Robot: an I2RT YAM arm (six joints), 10 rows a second.
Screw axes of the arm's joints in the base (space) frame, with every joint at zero. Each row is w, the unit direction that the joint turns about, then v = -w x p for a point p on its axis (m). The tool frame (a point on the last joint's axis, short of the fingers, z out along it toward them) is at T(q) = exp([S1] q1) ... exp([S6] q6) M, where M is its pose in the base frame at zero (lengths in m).
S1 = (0, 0, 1, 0, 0, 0)
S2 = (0, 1, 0, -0.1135, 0, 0.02)
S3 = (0, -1, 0, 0.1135, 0, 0.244)
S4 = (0, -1, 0, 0.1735, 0, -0.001)
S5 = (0, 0, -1, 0, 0.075, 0)
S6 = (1, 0, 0, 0, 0.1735, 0)
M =
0 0 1 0.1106
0 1 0 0
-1 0 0 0.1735
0 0 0 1
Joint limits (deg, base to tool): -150..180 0..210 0..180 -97..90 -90..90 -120..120
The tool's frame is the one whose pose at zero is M.
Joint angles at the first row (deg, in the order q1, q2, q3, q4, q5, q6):
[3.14, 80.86, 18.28, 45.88, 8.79, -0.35]
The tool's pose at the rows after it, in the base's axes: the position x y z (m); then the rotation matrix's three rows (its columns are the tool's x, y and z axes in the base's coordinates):
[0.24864 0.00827 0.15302], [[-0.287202 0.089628 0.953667], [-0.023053 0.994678 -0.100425], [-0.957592 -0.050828 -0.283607]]
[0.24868 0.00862 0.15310], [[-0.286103 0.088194 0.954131], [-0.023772 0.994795 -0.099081], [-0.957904 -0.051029 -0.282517]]
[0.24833 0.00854 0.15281], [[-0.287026 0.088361 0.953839], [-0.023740 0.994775 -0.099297], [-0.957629 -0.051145 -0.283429]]
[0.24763 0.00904 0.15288], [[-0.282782 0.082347 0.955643], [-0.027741 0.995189 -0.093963], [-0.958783 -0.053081 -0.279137]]
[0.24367 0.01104 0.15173], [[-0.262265 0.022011 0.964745], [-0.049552 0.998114 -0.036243], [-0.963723 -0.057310 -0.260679]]
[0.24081 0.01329 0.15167], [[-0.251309 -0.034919 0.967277], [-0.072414 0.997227 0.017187], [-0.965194 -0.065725 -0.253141]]
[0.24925 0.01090 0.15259], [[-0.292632 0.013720 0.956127], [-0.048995 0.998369 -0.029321], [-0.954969 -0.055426 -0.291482]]
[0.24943 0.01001 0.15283], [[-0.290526 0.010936 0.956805], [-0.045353 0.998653 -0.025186], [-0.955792 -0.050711 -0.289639]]
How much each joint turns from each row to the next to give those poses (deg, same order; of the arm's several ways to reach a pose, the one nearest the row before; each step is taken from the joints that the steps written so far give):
[0.02, -0.02, 0.00, 0.00, 0.00, -0.07]
[0.08, 0.02, 0.00, 0.08, 0.00, -0.02]
[-0.02, -0.03, -0.09, 0.01, 0.00, 0.00]
[0.10, -0.10, -0.21, 0.39, -0.21, -0.22]
[0.05, -0.22, -1.33, 2.32, -3.25, -1.30]
[0.15, -0.54, -0.73, 0.69, -2.91, -1.30]
[-0.34, 0.97, 2.52, -3.88, 2.30, 1.38]
[-0.28, 0.00, 0.02, 0.11, -0.50, 0.12]

